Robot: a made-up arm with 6 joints. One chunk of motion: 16 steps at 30 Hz.
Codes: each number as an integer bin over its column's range. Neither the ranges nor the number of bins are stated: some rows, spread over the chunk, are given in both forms.
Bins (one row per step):
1: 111 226 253 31 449 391
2: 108 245 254 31 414 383
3: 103 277 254 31 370 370
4: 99 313 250 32 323 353
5: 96 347 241 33 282 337
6: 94 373 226 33 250 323
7: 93 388 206 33 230 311
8: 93 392 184 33 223 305
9: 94 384 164 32 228 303
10: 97 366 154 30 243 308
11: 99 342 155 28 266 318
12: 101 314 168 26 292 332
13: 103 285 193 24 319 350
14: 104 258 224 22 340 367
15: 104 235 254 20 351 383
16: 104 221 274 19 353 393
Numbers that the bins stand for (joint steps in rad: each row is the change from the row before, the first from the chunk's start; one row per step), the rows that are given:
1: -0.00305 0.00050 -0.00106 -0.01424 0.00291 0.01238
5: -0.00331 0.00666 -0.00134 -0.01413 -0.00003 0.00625
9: -0.00334 0.00854 -0.00315 -0.01418 -0.00098 0.00239
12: -0.00322 0.00498 -0.00305 -0.01452 0.00014 0.00568
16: -0.00317 0.00024 -0.00057 -0.01492 0.00122 0.01261
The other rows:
2: -0.00310 0.00147 -0.00104 -0.01424 0.00229 0.01147
3: -0.00319 0.00309 -0.00104 -0.01424 0.00152 0.01000
4: -0.00326 0.00493 -0.00113 -0.01418 0.00069 0.00807
6: -0.00334 0.00798 -0.00169 -0.01413 -0.00060 0.00466
7: -0.00336 0.00874 -0.00216 -0.01413 -0.00095 0.00330
8: -0.00336 0.00895 -0.00268 -0.01413 -0.00107 0.00262
10: -0.00329 0.00762 -0.00338 -0.01430 -0.00072 0.00296
11: -0.00326 0.00640 -0.00336 -0.01441 -0.00032 0.00409
13: -0.00319 0.00350 -0.00247 -0.01464 0.00062 0.00773
14: -0.00317 0.00213 -0.00174 -0.01475 0.00099 0.00966
15: -0.00317 0.00096 -0.00104 -0.01486 0.00118 0.01147

